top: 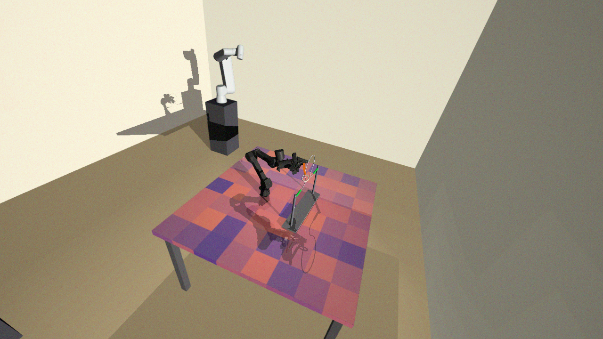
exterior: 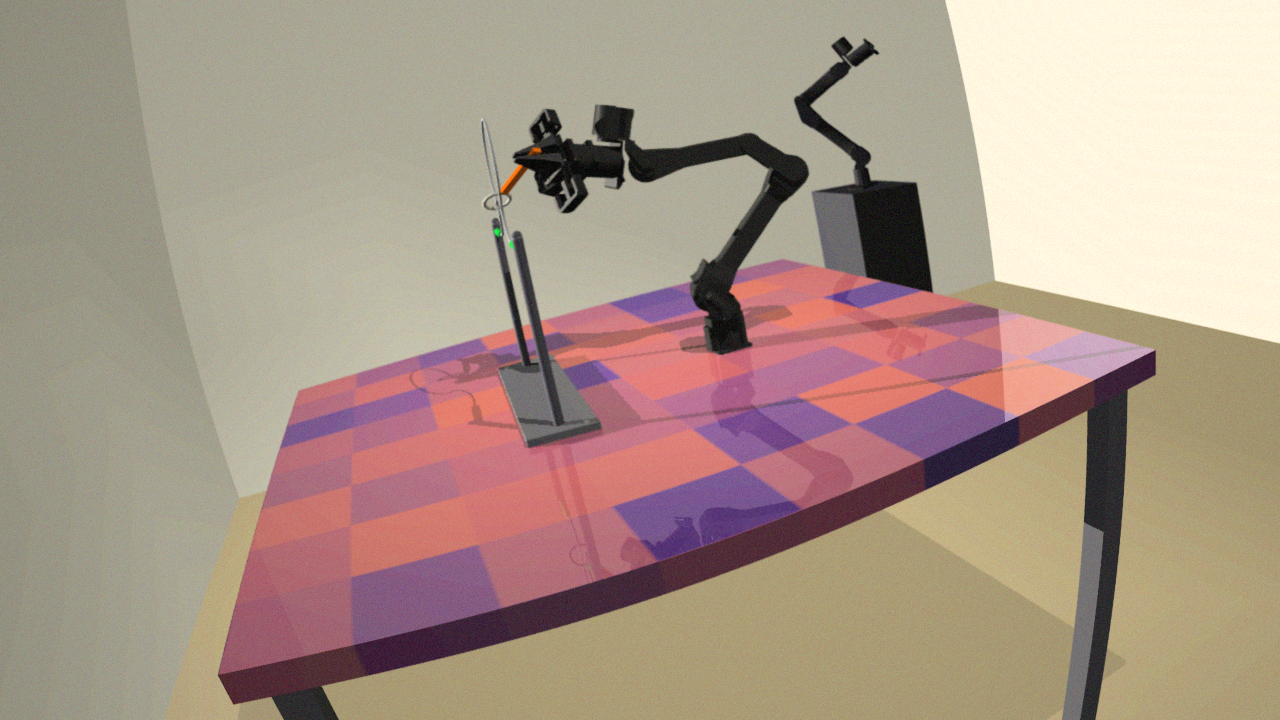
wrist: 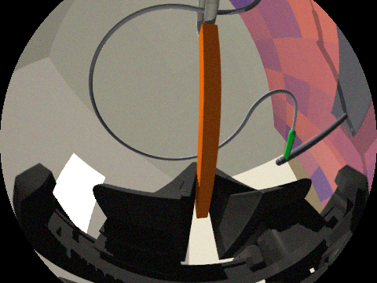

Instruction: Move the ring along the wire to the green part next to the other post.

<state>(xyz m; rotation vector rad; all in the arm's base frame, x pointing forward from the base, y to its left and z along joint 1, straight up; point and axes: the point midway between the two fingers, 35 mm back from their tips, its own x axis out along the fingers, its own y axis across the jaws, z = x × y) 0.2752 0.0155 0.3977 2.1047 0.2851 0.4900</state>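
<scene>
My gripper tip is now 10 mm short of the ring with orange handle, 70 mm to the left of it and 50 mm above it.
</scene>
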